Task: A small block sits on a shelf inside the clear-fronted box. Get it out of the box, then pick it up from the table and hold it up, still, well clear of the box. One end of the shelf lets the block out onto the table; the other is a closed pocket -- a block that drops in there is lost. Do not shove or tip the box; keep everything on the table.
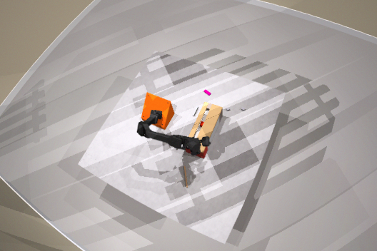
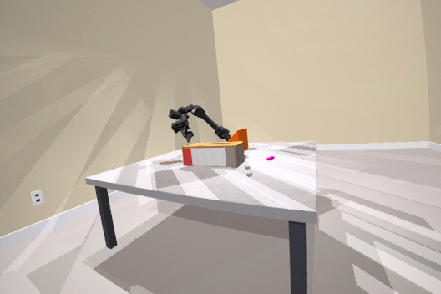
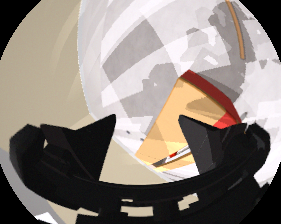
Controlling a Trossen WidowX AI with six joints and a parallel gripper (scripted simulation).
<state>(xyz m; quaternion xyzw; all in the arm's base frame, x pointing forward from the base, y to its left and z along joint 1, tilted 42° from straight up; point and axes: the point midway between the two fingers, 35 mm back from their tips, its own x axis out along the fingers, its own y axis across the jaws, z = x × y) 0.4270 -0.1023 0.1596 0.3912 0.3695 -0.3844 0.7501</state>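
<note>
Now: gripper tip 160 mm to the right of the tan box, 110 mm above it and 100 mm past it. Round my gripper tip: red block (180 mm to the left, 90 mm below, 80 mm behind); thin wooden stick (210 mm to the right, 170 mm below, 90 mm behind).
</note>
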